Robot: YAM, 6 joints.
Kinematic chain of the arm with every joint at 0, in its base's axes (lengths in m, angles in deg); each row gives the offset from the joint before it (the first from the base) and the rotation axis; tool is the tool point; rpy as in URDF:
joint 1: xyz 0 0 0.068 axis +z
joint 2: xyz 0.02 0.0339 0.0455 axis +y
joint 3: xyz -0.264 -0.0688 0 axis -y
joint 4: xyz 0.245 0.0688 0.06 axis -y
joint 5: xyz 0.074 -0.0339 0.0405 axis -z
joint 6: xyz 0.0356 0 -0.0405 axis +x
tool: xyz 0 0 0 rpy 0 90 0
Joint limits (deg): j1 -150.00..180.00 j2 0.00..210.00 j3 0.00..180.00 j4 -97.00..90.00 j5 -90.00..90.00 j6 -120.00..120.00
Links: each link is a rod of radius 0.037 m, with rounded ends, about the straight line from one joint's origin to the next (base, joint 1, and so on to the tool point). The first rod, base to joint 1, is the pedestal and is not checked.
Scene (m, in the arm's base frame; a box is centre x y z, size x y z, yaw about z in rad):
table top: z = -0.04
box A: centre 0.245 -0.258 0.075 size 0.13 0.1 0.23 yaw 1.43
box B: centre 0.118 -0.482 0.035 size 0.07 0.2 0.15 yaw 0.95
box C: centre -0.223 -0.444 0 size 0.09 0.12 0.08 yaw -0.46
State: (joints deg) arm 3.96 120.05 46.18 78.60 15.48 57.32
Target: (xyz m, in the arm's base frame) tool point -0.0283 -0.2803 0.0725
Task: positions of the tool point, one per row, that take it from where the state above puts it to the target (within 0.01 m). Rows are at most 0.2 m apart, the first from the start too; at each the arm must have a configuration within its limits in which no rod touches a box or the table.
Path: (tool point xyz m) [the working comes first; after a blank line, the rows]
Joints at the target: -92.38 116.57 22.29 78.70 27.83 57.32
Straight joint move there: touches box A.

1: 0.3697 0.0208 0.2577
2: 0.3096 0.0223 0.3727
3: 0.2117 0.0227 0.4614
4: 0.0877 0.0230 0.5118
5: -0.0469 0.0239 0.5171
6: -0.1758 0.0259 0.4768
7: -0.2839 0.0287 0.3961
8: -0.1278 0.0629 0.4799
9: 0.0299 0.0076 0.4948
10: 0.1270 -0.1119 0.4401
11: 0.1326 -0.2358 0.3313
12: 0.0633 -0.3019 0.1972
13: -0.0283 -0.2803 0.0725

